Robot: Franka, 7 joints.
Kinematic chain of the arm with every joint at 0, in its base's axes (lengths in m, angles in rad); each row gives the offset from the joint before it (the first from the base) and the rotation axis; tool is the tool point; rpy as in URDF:
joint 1: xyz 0 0 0.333 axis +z
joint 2: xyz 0 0 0 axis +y
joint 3: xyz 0 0 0.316 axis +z
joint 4: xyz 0.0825 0 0 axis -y
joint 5: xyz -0.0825 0 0.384 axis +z
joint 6: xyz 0 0 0 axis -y
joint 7: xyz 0.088 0 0 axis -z
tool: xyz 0 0 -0.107 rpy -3.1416 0 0
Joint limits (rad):
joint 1: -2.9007..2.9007
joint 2: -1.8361..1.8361
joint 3: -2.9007..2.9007
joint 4: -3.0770..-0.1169
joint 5: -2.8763..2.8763
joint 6: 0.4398..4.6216
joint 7: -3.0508..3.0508
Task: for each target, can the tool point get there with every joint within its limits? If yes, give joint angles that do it. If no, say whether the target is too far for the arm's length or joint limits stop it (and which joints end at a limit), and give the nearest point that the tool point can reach.
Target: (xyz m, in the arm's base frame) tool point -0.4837 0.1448 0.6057
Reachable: yes | joints 1.1942 0.1352 1.9211 -1.6734 2.3206 3.7585 0.0958
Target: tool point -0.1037 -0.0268 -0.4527
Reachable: no: joint limits stop it (at a limit: joint 2) | nearest point -0.1344 -0.0347 -0.3407 | short by 0.116 m
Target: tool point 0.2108 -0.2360 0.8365
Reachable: yes | joints 1.0717 -1.1863 -0.4104 -2.0576 -2.3018 0.9364 1.6282
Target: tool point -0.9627 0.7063 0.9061
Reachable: no: too far | nearest point -0.6236 0.4575 0.7042 | short by 0.467 m
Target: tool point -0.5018 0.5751 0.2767
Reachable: yes | joints 1.7728 1.4762 1.3091 -1.2349 0.1280 3.8632 2.4797
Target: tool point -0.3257 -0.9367 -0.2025
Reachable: no: too far | nearest point -0.2479 -0.7130 -0.0746 | short by 0.269 m
